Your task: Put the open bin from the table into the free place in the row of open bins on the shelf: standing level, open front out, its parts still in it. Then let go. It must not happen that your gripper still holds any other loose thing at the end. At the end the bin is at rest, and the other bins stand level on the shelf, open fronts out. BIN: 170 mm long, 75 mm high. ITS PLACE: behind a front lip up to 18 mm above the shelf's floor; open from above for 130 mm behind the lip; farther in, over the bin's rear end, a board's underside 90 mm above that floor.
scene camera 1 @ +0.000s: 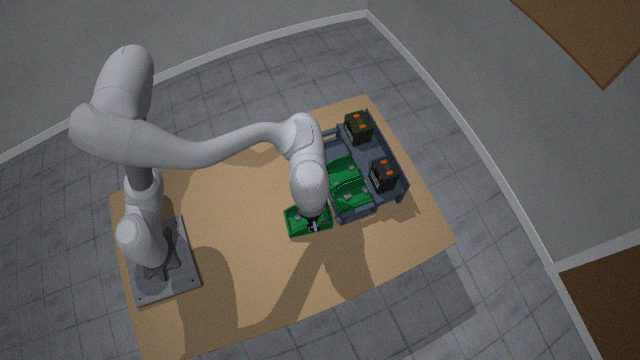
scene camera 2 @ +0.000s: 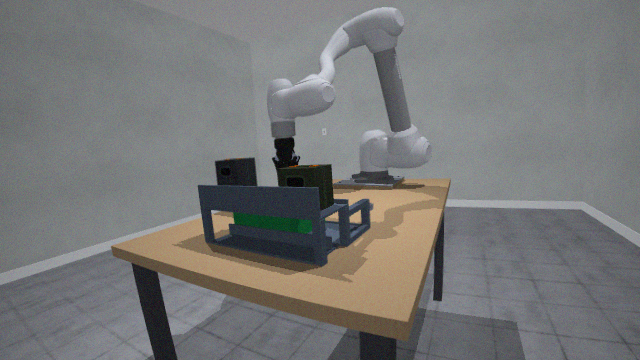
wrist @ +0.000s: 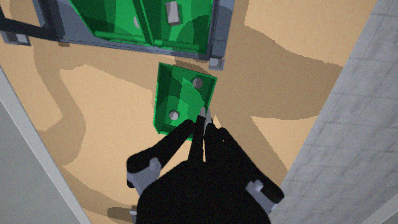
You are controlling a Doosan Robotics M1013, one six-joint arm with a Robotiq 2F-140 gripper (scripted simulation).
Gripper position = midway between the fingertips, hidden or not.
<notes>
In view: my gripper (wrist: 204, 113) and a shelf board (scene camera 1: 365, 153).
</notes>
